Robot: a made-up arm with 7 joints. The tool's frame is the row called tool.
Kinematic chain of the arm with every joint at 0, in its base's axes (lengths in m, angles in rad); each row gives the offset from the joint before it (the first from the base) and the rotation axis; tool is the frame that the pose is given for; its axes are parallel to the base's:
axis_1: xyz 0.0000 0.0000 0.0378 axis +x
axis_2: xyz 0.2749 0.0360 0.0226 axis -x
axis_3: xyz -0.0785 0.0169 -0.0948 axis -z
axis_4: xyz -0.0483 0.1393 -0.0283 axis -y
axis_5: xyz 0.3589 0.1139 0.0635 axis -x
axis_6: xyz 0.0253 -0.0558 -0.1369 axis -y
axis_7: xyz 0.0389 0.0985 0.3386 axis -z
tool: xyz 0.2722 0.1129 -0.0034
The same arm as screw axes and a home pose.
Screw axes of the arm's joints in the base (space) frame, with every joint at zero. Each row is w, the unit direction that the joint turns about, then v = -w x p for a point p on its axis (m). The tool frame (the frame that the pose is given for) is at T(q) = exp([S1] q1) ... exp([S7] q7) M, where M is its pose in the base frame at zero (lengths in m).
S1 = (1, 0, 0, 0.0000, 0.0378, 0.0000)
S2 = (-1, 0, 0, 0.0000, -0.0604, 0.0360)
S3 = (0, 0, -1, -0.0529, 0.1964, 0.0000)
S4 = (0, -1, 0, -0.0627, 0.0000, -0.1481)
S5 = (-1, 0, 0, 0.0000, -0.0008, 0.3061)
S6 = (0, -1, 0, -0.1361, 0.0000, -0.5323)
S7 = (0, 0, -1, -0.3488, 0.5712, 0.0000)
M =
1 0 0 0.8434
0 1 0 0.4617
0 0 1 0.1991
0 0 0 1

